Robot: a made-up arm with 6 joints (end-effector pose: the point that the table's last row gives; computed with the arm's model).
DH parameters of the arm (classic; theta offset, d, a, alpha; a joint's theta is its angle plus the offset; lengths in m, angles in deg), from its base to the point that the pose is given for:
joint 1: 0 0.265 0 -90
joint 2: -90 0 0.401 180
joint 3: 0 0 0 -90
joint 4: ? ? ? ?
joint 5: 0 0.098 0 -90
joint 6: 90 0 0 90
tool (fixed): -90 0 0 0
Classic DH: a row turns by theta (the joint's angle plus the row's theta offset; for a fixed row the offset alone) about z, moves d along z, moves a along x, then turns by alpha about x.
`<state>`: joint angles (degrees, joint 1 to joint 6).
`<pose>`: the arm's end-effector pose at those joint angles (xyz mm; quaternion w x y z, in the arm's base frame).
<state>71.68 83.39 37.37 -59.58 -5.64 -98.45</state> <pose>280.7 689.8 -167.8 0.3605 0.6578 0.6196 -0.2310</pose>
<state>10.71 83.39 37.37 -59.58 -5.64 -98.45</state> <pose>739.3 89.3 -167.8 0.1935 0.8812 0.2002 -0.3819</pose>
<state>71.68 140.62 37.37 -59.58 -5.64 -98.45</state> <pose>59.1 20.8 -594.0 0.5223 0.3788 0.4932 -0.5835</pose>
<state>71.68 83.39 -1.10 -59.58 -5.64 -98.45</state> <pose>163.5 335.9 -278.3 0.4820 0.4844 0.5501 -0.4800</pose>
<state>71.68 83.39 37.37 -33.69 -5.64 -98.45</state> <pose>317.8 700.4 -146.8 0.5123 0.5577 0.6454 -0.1001</pose>
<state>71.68 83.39 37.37 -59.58 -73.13 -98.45</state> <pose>280.7 689.8 -167.8 0.2235 0.1877 0.8472 -0.4439</pose>
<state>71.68 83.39 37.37 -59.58 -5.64 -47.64</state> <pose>280.7 689.8 -167.8 0.6079 0.4396 0.6588 0.0572</pose>
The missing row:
joint 4: 0 -0.584 0 90
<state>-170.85 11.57 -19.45 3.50 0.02 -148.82</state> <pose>-592.1 3.7 362.0 0.2314 -0.1528 0.9106 0.3066</pose>
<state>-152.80 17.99 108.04 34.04 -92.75 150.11</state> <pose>-98.0 40.9 1230.3 0.0074 0.0637 0.9638 -0.2590</pose>
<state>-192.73 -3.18 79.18 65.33 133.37 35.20</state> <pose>41.1 32.7 1256.0 0.0230 -0.7861 0.4763 0.3933</pose>
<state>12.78 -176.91 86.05 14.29 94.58 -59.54</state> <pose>-46.5 -107.9 -718.0 0.8387 0.4915 0.1355 0.1914</pose>
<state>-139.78 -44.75 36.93 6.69 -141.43 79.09</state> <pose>96.8 209.3 1129.3 0.4922 0.2087 0.6457 -0.5452</pose>
